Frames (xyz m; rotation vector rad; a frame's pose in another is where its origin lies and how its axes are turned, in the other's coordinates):
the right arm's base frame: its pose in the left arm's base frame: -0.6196 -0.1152 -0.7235 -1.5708 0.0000 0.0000
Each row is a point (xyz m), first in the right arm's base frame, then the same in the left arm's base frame.
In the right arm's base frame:
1: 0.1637 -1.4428 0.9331
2: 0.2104 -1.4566 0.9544
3: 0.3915 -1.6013 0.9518
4: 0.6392 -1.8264 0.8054
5: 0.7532 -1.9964 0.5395
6: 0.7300 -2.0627 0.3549
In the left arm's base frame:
1: -0.4559 0.8179 0.7193
2: -0.4092 0.8392 0.7331
3: -0.2281 0.8366 0.8778
4: 0.0196 0.6902 1.1029
5: 0.1336 0.4243 1.2729
6: 0.1104 0.2397 1.3392

